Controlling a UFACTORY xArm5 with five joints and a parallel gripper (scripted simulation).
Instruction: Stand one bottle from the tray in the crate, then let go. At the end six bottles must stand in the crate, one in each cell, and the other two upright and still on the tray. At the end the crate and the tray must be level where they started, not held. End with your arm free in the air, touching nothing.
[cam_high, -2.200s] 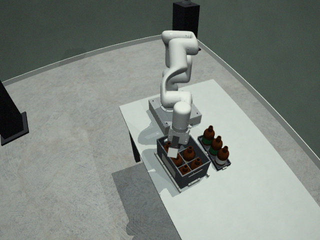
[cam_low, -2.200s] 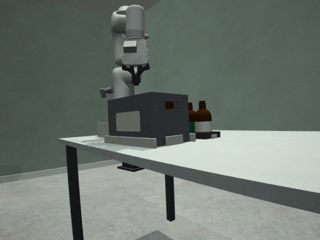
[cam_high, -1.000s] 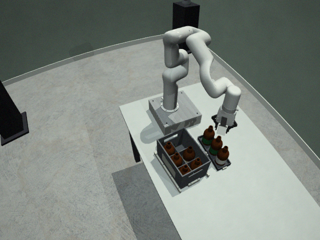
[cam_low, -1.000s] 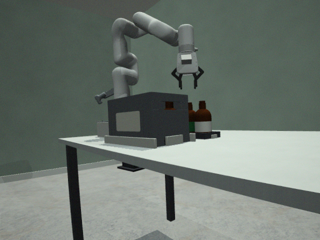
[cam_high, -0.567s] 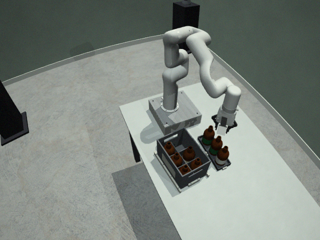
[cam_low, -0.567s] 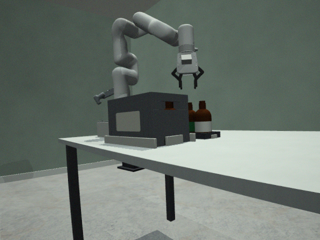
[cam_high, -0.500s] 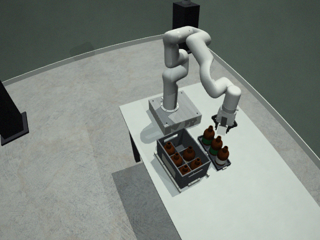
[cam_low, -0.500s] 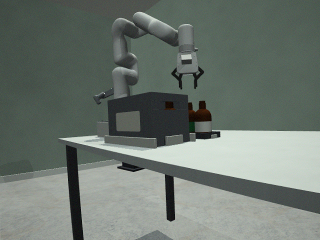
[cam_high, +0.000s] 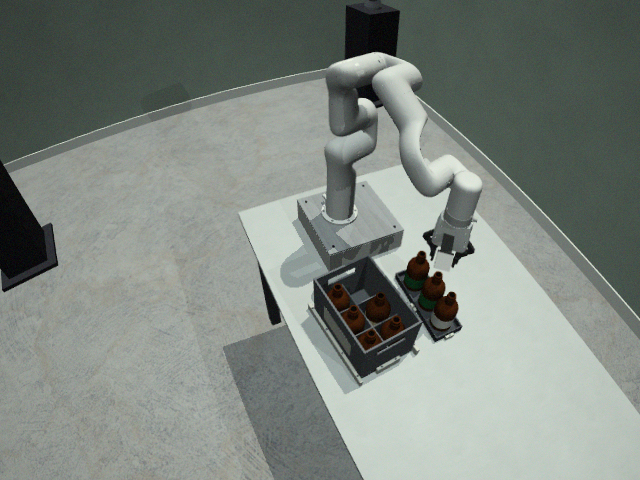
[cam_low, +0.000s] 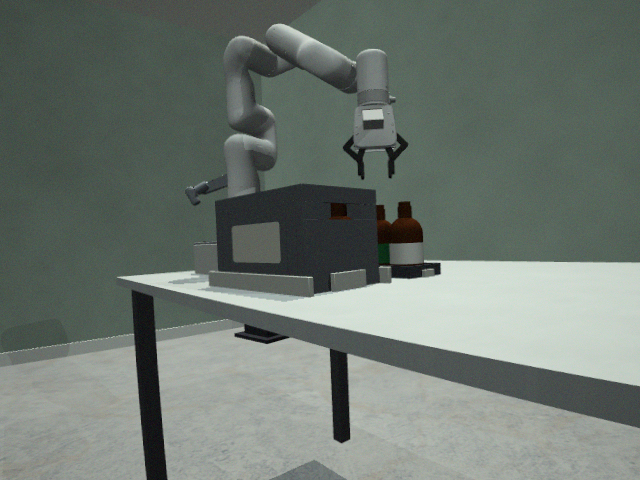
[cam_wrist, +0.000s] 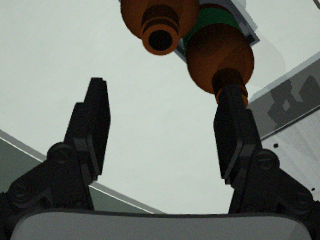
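The dark tray lies 23 cm below my hand. The rest, counted from my hand: dark grey crate 4 cm behind, 24 cm to the right, 16 cm below.
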